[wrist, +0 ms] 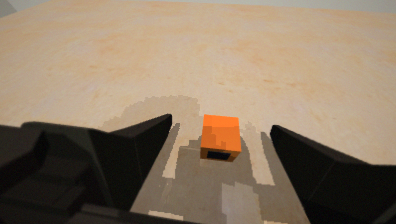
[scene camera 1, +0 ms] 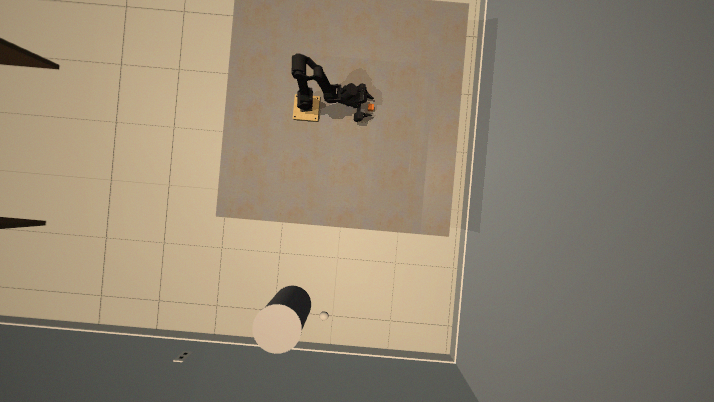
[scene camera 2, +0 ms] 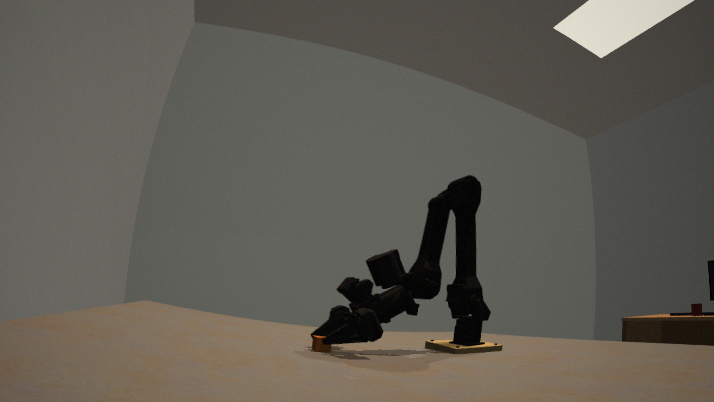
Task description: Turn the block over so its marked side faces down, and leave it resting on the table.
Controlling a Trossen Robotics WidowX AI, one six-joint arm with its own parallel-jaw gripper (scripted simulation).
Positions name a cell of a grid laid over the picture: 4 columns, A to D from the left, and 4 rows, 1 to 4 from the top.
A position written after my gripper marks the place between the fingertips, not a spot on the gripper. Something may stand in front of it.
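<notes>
Scene camera 2 gives me my gripper (scene camera 2: B4), open and holding nothing. In the wrist view I find my gripper (wrist: C3) again, and there I also see a block (wrist: C3).
</notes>
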